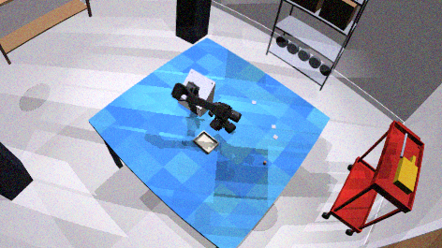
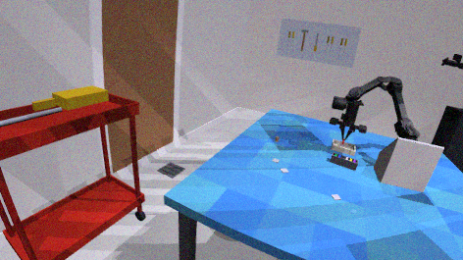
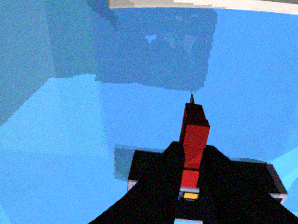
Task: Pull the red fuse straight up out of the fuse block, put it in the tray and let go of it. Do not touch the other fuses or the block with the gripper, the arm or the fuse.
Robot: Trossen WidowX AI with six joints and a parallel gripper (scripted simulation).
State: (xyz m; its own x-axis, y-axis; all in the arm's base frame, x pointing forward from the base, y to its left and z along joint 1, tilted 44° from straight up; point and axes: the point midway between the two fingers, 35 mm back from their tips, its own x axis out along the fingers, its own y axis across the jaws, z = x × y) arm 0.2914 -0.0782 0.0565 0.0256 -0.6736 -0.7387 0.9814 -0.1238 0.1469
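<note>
My gripper tip is now 10 cm to the left of the shallow white tray, 9 cm above it and 3 cm past it. Also, from my gripper tip: blue fuse (9 cm to the left, 7 cm below, 1 cm ahead); then green fuse (9 cm to the left, 7 cm below, 3 cm ahead); then red fuse (1 cm below).
</note>
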